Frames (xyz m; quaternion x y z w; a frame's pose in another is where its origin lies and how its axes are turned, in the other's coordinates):
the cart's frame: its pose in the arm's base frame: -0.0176 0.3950 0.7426 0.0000 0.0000 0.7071 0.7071
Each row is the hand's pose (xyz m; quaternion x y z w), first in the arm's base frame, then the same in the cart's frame.
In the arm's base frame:
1: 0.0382 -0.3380 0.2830 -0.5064 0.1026 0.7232 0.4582
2: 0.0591 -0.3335 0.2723 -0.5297 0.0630 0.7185 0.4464
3: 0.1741 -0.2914 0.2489 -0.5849 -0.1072 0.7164 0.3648
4: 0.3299 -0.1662 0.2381 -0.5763 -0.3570 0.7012 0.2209
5: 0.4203 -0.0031 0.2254 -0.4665 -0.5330 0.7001 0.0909
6: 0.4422 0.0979 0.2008 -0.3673 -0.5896 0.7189 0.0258
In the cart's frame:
1: -0.7330 -0.0558 -0.4596 -0.2855 0.4306 0.1874 0.8354
2: -0.7285 -0.0767 -0.4703 -0.3300 0.4191 0.1924 0.8237
3: -0.6864 -0.1917 -0.4937 -0.4894 0.3378 0.2486 0.7646
4: -0.5612 -0.3475 -0.5045 -0.6599 0.1551 0.3396 0.6520
5: -0.3981 -0.4379 -0.5172 -0.7067 -0.0470 0.4307 0.5593
6: -0.2971 -0.4598 -0.5418 -0.6766 -0.1572 0.4901 0.5266

